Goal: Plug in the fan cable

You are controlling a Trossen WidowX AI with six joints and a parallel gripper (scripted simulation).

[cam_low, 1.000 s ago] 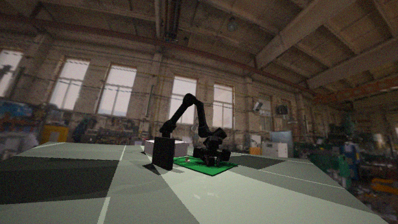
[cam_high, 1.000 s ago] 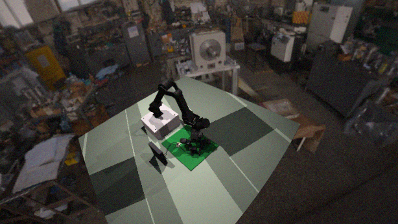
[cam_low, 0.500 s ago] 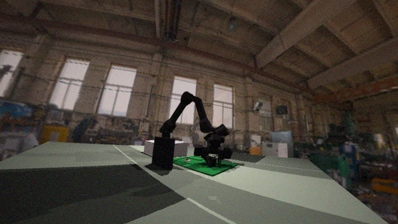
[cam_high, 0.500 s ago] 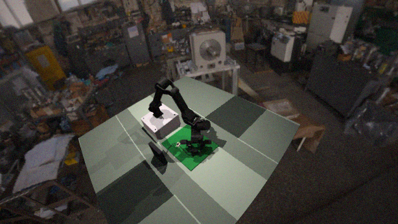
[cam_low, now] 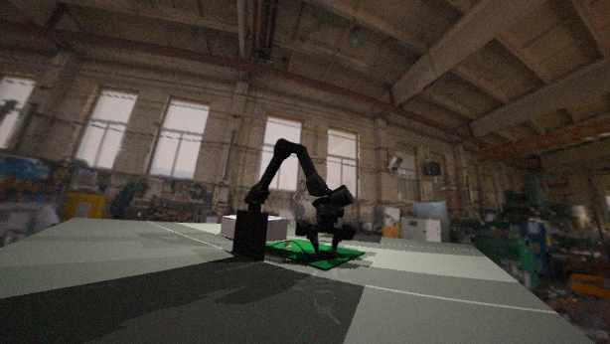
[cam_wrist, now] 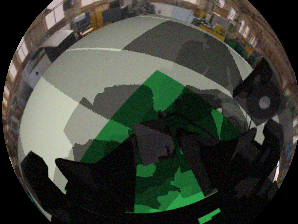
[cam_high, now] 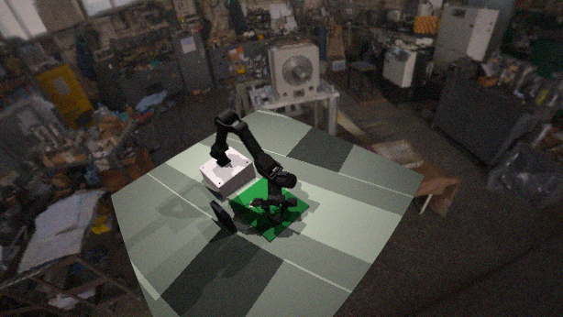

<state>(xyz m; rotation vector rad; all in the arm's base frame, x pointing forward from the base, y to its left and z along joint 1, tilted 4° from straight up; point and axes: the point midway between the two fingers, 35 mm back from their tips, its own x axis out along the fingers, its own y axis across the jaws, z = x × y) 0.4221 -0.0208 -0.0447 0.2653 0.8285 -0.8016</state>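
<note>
The dark plug lies 1 cm to the left of my gripper tip. The rest, counted from my gripper tip: green board: 10 cm behind, 4 cm to the left, 2 cm below; then black fan: 15 cm behind, 15 cm to the right, 5 cm above.
</note>
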